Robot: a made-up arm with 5 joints. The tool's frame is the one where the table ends. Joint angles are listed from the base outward.
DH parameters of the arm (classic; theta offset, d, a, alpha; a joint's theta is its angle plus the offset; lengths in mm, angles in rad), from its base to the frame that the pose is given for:
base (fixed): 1.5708 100 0 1.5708
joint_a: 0 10 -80 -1.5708
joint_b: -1.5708 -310 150 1.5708
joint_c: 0 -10 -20 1.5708
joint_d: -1.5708 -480 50 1.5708
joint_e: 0 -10 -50 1.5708
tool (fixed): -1.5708 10 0 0
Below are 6 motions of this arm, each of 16 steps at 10 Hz.
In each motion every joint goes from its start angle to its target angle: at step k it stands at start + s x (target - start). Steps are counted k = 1, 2, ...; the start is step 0. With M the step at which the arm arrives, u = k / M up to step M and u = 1 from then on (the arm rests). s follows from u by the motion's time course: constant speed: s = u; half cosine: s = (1 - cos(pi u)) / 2; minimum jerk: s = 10 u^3 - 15 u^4 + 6 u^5.
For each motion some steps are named. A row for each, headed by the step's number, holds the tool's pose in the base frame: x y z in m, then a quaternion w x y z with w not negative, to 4 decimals.
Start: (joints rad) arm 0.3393 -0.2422 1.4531 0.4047 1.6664
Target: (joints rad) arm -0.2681 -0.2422 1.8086 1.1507 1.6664
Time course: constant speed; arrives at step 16
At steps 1, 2, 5, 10, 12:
1: -0.3385 0.1406 -0.1102 0.5844 -0.3845 -0.1610 -0.6962
2: -0.3401 0.1335 -0.1246 0.5777 -0.3744 -0.1667 -0.7059
5: -0.3441 0.1062 -0.1671 0.5612 -0.3409 -0.1870 -0.7306
10: -0.3480 0.0405 -0.2313 0.5467 -0.2771 -0.2289 -0.7563
12: -0.3484 0.0075 -0.2533 0.5459 -0.2498 -0.2474 -0.7605

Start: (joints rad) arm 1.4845 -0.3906 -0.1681 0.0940 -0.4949
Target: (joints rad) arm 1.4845 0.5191 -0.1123 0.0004 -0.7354
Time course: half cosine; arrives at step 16
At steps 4, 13, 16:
4: 0.2198 -0.1591 -0.0105 0.5189 0.8345 0.1476 -0.1122
13: 0.1779 -0.1408 0.1291 0.4540 0.8628 -0.0279 0.2207
16: 0.1677 -0.1391 0.1409 0.4421 0.8579 -0.0432 0.2581

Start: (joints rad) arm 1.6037 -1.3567 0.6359 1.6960 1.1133
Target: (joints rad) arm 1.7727 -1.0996 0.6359 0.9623 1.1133
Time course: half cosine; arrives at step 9
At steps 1, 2, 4, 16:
1: -0.0270 -0.1276 0.1624 0.0422 0.0628 0.8632 -0.4992
2: -0.0279 -0.1289 0.1596 0.0828 0.0672 0.8634 -0.4931
4: -0.0308 -0.1325 0.1510 0.2189 0.0861 0.8511 -0.4694
16: -0.0384 -0.1359 0.1389 0.4689 0.1378 0.7684 -0.4132

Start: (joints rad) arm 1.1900 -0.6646 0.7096 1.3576 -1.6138
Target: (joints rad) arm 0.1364 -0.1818 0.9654 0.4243 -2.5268
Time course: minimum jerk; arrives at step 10
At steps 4, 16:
4: -0.0901 -0.0063 0.1180 0.0212 0.6599 -0.6478 -0.3800
16: -0.1721 0.0431 0.0675 0.1457 0.8346 -0.4149 0.3317

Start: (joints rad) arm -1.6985 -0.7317 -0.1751 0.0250 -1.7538
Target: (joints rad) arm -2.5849 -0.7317 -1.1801 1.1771 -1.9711
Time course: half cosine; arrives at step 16
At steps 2, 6, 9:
2: 0.2237 0.1402 0.2725 0.9151 0.0483 -0.3991 -0.0311
6: 0.3132 0.1688 0.3305 0.8252 -0.0204 -0.5612 -0.0602
9: 0.3886 0.2030 0.3963 0.6847 -0.1156 -0.7179 -0.0491

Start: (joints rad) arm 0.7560 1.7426 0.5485 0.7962 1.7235
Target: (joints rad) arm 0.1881 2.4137 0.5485 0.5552 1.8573
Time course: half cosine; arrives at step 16
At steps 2, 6, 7, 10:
2: -0.0211 -0.2424 0.0948 0.8700 -0.1770 -0.4537 0.0771
6: -0.0059 -0.2452 0.1272 0.7999 -0.2205 -0.5357 0.1568
7: -0.0003 -0.2447 0.1388 0.7731 -0.2315 -0.5605 0.1860
10: 0.0184 -0.2383 0.1749 0.6851 -0.2505 -0.6243 0.2794

